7 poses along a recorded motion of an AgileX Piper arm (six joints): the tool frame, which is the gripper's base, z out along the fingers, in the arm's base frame.
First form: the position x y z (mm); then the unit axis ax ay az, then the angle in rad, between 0 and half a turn.
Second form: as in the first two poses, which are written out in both.
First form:
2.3 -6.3 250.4 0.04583 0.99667 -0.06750 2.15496
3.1 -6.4 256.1 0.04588 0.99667 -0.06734 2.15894
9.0 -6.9 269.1 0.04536 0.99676 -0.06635 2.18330
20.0 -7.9 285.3 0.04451 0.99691 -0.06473 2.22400
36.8 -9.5 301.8 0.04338 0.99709 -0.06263 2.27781
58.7 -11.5 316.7 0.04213 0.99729 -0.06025 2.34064
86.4 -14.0 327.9 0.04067 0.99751 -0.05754 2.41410
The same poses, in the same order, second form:
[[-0.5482 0.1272 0.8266 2.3], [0.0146 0.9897 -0.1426 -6.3], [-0.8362 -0.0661 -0.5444 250.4], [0 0 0 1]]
[[-0.5515 0.1271 0.8244 3.1], [0.0151 0.9897 -0.1425 -6.4], [-0.8340 -0.0662 -0.5478 256.1], [0 0 0 1]]
[[-0.5717 0.1255 0.8108 9.0], [0.0169 0.9898 -0.1413 -6.9], [-0.8203 -0.0670 -0.5680 269.1], [0 0 0 1]]
[[-0.6045 0.1227 0.7871 20.0], [0.0199 0.9901 -0.1391 -7.9], [-0.7963 -0.0684 -0.6010 285.3], [0 0 0 1]]
[[-0.6465 0.1190 0.7536 36.8], [0.0237 0.9904 -0.1360 -9.5], [-0.7626 -0.0700 -0.6431 301.8], [0 0 0 1]]
[[-0.6930 0.1145 0.7118 58.7], [0.0280 0.9908 -0.1322 -11.5], [-0.7204 -0.0717 -0.6899 316.7], [0 0 0 1]]
[[-0.7440 0.1091 0.6593 86.4], [0.0326 0.9913 -0.1273 -14.0], [-0.6674 -0.0732 -0.7411 327.9], [0 0 0 1]]

